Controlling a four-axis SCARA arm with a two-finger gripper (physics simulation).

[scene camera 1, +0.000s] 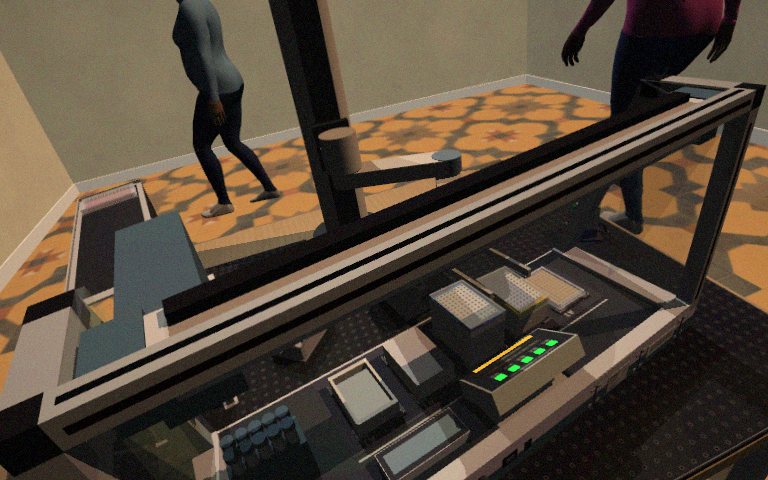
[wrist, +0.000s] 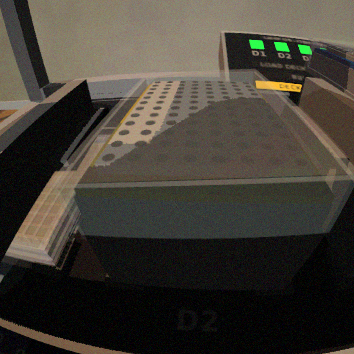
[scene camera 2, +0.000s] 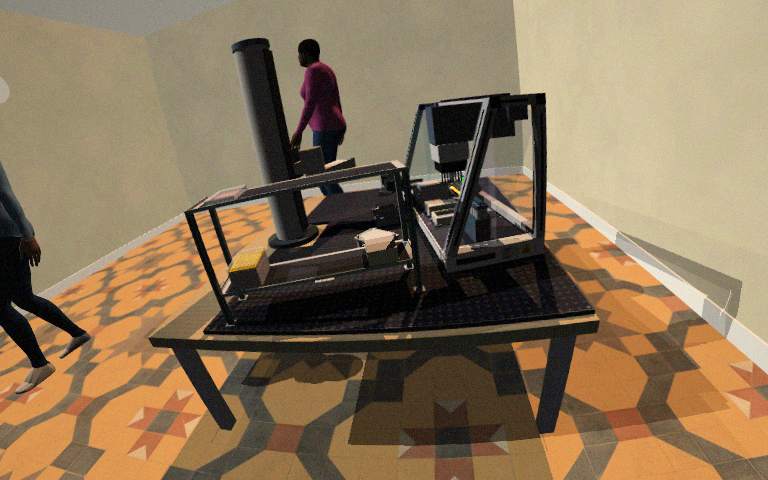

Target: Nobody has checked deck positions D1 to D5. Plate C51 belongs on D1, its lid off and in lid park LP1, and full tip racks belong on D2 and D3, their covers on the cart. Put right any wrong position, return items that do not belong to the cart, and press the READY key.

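Pixels of known places: gripper, between the fingertips: point(scene camera 1: 511, 284) point(wrist: 196, 91); arm's base, origin of its link: point(scene camera 2: 293, 237).
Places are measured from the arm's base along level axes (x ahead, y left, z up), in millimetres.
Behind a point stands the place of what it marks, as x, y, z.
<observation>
A tip rack point(scene camera 1: 512, 297) point(wrist: 200, 215) with a yellow edge stands on D2 under a clear cover point(wrist: 215, 181) {587, 203, 138}. My gripper point(scene camera 1: 512, 285) {645, 221, 139} point(wrist: 196, 91) {645, 221, 139} is open, its dark fingers on either side of the cover near its top; in the wrist view a narrow gap shows at the left finger. The right finger is close to the cover's side. A pale plate point(scene camera 1: 555, 287) point(wrist: 42, 225) sits on the D1 side; whether it has a lid I cannot tell. A blue-edged tip rack point(scene camera 1: 467, 302) stands on the other side of D2. The control panel point(scene camera 1: 487, 387) shows green lamps and a yellow bar.
A grey block point(scene camera 1: 419, 362) {725, -28, 106}, a pale trough point(scene camera 1: 365, 393) {718, -140, 69} and blue-capped tubes point(scene camera 1: 263, 433) stand farther along the deck. The deck's frame beam point(scene camera 1: 362, 260) {945, -128, 515} runs above. In scene camera 2, the cart point(scene camera 2: 317, 178) {369, -526, 363} bears a yellow-topped rack point(scene camera 2: 249, 263) {161, -643, 183} and a pale item point(scene camera 2: 376, 238) {492, -481, 155}.
</observation>
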